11 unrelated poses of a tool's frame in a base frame.
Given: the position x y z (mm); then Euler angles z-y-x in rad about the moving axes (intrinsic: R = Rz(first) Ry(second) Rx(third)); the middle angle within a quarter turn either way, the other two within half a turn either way.
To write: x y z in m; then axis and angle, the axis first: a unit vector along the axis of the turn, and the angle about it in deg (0 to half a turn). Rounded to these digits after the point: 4 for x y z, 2 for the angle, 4 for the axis.
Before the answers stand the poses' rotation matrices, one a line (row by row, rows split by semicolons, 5 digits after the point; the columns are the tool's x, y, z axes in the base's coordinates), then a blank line. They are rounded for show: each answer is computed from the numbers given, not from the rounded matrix.
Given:
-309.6, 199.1, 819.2, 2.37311, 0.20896, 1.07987
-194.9, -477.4, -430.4, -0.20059, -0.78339, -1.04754
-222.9, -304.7, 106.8, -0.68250, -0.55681, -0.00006
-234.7, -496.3, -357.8, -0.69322, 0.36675, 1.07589
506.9, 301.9, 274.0, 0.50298, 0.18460, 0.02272
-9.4, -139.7, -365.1, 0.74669, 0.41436, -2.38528
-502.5, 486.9, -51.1, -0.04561, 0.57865, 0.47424
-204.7, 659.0, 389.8, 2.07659, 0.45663, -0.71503
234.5, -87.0, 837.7, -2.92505, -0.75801, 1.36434
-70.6, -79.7, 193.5, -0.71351, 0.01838, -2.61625
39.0, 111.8, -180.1, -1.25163, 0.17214, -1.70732
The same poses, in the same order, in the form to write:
-0.70333 -0.45920 0.54264; 0.67993 -0.21180 0.70203; -0.20744 0.86271 0.46119
0.69432 0.69857 -0.17298; -0.14117 0.36789 0.91909; 0.70569 -0.61372 0.35405
0.65878 0.63076 -0.41006; -0.53546 0.77598 0.33338; 0.52848 -0.00005 0.84895
0.71804 0.54623 -0.43134; -0.59652 0.16368 -0.78573; -0.35858 0.82149 0.44336
0.86126 -0.47826 0.17173; 0.47385 0.87793 0.06855; -0.18355 0.02233 0.98276
0.67183 0.29126 -0.68104; 0.62173 -0.72150 0.30476; -0.40260 -0.62817 -0.66582
0.83633 0.29005 0.46521; -0.03817 0.87733 -0.47837; -0.54689 0.38232 0.74481
-0.43486 -0.52047 -0.73485; 0.78516 -0.61873 -0.02641; -0.44093 -0.58847 0.67771
-0.70925 0.70121 -0.07265; -0.15603 -0.05563 0.98618; 0.68748 0.71078 0.14887
0.75594 -0.57320 0.31621; -0.65438 -0.64808 0.38958; -0.01838 -0.50142 -0.86501
0.30914 -0.18247 0.93335; -0.93546 0.11842 0.33299; -0.17129 -0.97605 -0.13409

-0.3096, 0.1991, 0.8192, 0.1170, 0.5462, 0.8295, 136.63
-0.1949, -0.4774, -0.4304, -0.7836, -0.4492, -0.4293, 77.99
-0.2229, -0.3047, 0.1068, -0.2174, -0.6120, -0.7604, 50.07
-0.2347, -0.4963, -0.3578, 0.8144, -0.0369, -0.5791, 80.65
0.5069, 0.3019, 0.2740, -0.0454, 0.3492, 0.9359, 30.57
-0.0094, -0.1397, -0.3651, -0.9074, -0.2708, 0.3214, 149.06
-0.5025, 0.4869, -0.0511, 0.6289, 0.7396, -0.2398, 43.18
-0.2047, 0.6590, 0.3898, -0.3872, -0.2025, 0.8995, 133.47
0.2345, -0.0870, 0.8377, -0.2337, -0.6451, -0.7275, 143.90
-0.0706, -0.0797, 0.1935, -0.9328, 0.3503, -0.0850, 151.47
0.0390, 0.1118, -0.1801, -0.6996, 0.5904, -0.4024, 110.69

